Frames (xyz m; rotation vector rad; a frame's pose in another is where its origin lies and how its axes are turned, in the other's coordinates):
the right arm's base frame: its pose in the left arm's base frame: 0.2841 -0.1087 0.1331 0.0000 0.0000 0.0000
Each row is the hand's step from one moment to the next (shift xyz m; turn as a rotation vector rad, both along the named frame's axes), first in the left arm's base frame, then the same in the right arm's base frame.
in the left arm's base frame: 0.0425 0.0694 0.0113 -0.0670 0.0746 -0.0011
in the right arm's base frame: 0.0425 0.0694 0.0113 -0.0670 0.0746 -0.0011
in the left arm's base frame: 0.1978 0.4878 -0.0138 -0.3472 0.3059 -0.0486
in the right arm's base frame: 0.1978 0.4878 -0.0138 -0.3472 0.3059 -0.0486
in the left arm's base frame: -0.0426 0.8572 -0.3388 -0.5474 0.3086 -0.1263
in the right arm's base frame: -0.0426 0.8572 -0.3388 -0.5474 0.3086 -0.1263
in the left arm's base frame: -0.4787 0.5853 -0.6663 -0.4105 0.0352 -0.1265
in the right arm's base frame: -0.4787 0.5853 -0.6663 -0.4105 0.0352 -0.1265
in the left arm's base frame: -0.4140 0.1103 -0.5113 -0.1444 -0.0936 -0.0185
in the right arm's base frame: -0.4140 0.1103 -0.5113 -0.1444 -0.0936 -0.0185
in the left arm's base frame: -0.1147 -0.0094 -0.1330 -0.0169 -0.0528 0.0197
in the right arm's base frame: -0.1147 -0.0094 -0.1330 -0.0169 -0.0528 0.0197
